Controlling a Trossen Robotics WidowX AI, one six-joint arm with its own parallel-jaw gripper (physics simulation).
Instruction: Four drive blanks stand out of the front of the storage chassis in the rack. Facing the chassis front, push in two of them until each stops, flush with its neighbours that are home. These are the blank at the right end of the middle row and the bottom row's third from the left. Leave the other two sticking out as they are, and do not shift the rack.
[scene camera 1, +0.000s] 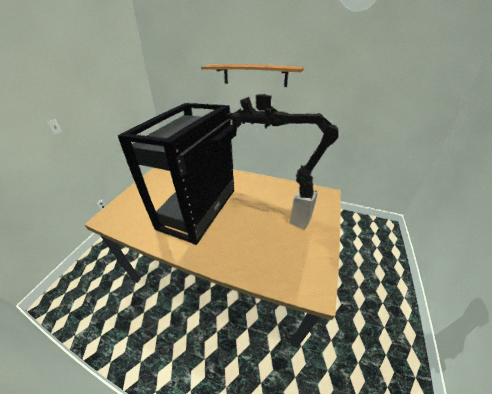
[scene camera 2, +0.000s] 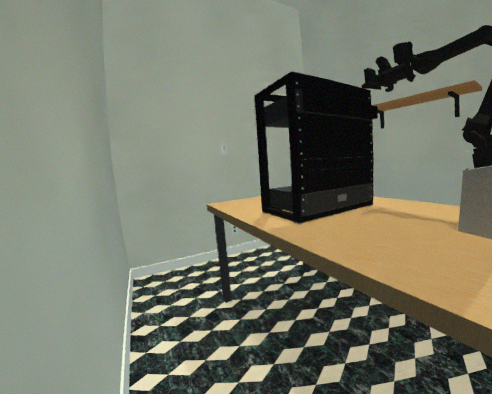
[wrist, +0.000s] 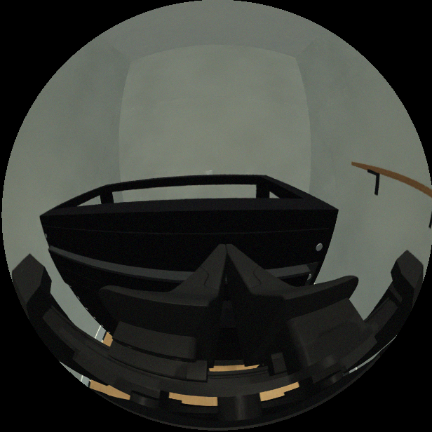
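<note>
You'd find a black rack (scene camera 2: 326, 119) (scene camera 1: 197, 151) here, and the wrist view shows the black rack (wrist: 154, 245) too. I can see my gripper (scene camera 2: 362, 87) as well, and my gripper (wrist: 224, 250) is also there in the wrist view.
</note>
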